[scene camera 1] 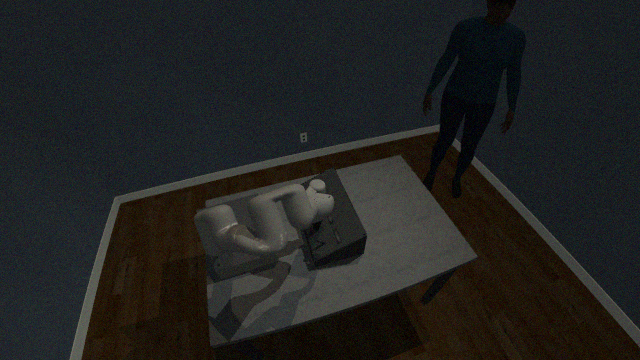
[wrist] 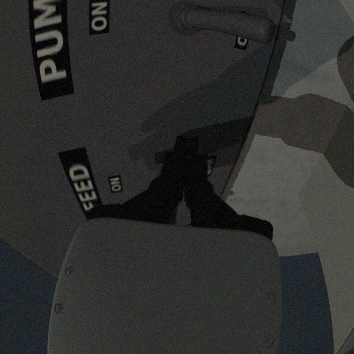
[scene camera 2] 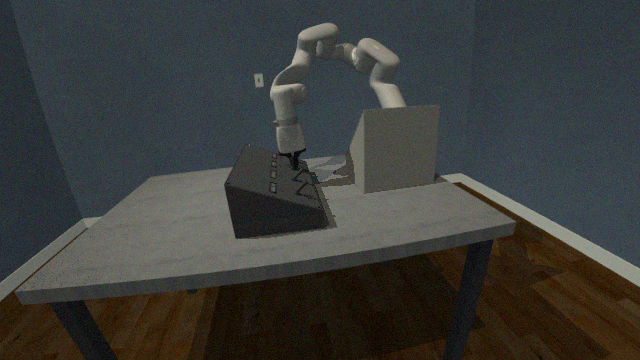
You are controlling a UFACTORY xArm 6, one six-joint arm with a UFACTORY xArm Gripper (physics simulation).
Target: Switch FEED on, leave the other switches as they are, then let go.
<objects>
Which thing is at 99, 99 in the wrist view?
A dark sloped switch box.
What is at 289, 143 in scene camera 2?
My gripper.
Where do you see a dark sloped switch box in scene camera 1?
342, 232
</objects>
